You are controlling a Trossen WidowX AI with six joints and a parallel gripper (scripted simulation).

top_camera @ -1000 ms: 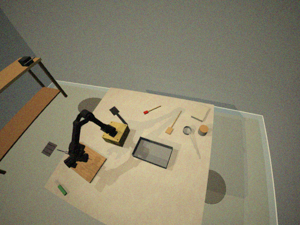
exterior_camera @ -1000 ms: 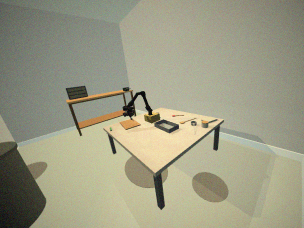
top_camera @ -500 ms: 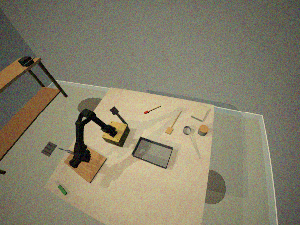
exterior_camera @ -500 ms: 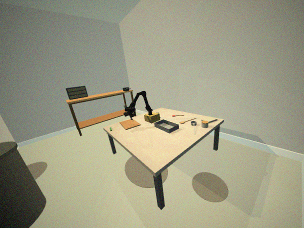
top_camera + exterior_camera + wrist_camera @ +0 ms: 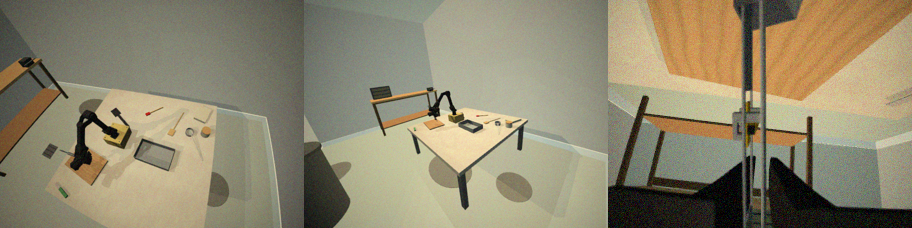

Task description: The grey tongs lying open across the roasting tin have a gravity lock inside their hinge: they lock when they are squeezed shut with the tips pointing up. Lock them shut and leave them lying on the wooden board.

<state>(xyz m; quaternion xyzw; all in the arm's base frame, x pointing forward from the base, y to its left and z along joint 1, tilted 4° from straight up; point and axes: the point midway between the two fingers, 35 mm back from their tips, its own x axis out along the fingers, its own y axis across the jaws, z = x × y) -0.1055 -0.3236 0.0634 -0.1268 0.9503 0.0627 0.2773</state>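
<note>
The yellow slider lies 5 cm ahead of my gripper tip, 2 cm to the left of it and 1 cm below it. The rest, counted from my gripper tip: black spatula (56 cm to the left, 15 cm below, 4 cm behind); wooden board (15 cm below); green-handled tool (30 cm to the right, 15 cm below, 4 cm behind).
</note>
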